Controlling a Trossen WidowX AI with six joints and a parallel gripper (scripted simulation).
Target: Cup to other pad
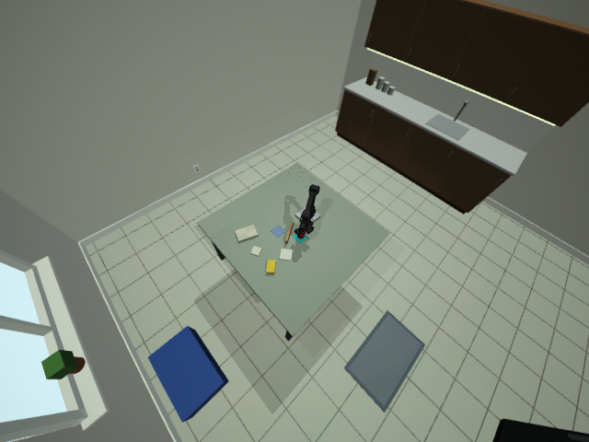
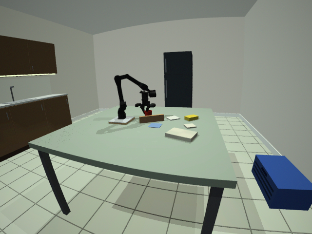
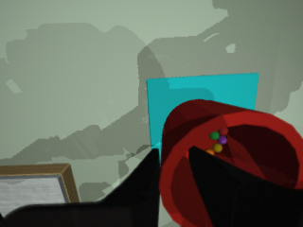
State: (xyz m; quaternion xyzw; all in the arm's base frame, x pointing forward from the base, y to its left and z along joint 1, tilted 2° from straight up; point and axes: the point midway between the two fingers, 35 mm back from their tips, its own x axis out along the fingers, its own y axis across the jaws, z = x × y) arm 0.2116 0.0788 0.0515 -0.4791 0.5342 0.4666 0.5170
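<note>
Now: gripper tip 30 mm short of the red cup and 10 mm to the left of it. Round my gripper tip: cyan pad (30 mm ahead, 50 mm below); then blue pad (120 mm ahead, 190 mm to the right, 50 mm below); then wooden bar (80 mm ahead, 100 mm to the right, 20 mm below).
</note>
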